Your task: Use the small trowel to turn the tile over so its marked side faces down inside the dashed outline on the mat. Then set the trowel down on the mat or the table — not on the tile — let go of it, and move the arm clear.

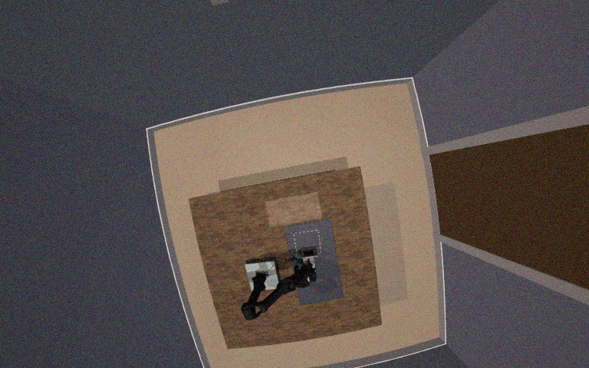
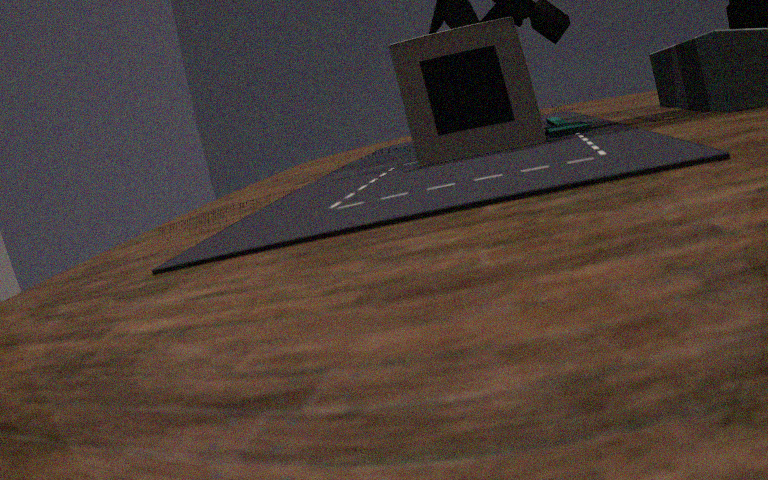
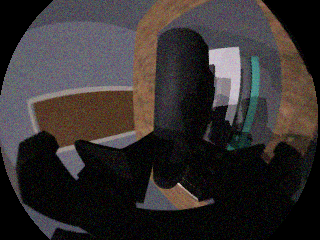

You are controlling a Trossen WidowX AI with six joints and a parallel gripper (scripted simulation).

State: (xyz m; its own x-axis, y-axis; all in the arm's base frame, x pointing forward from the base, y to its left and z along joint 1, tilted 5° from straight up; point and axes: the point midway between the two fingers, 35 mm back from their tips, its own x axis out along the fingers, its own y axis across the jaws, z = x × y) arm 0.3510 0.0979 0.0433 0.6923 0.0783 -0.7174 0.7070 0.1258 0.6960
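Right now my gripper tip is 3 cm past the tile, 8 cm to the right of it and 6 cm above it. From my gripper tip the other things lie so: teal-handled trowel 10 cm behind, 3 cm to the right, 11 cm below.
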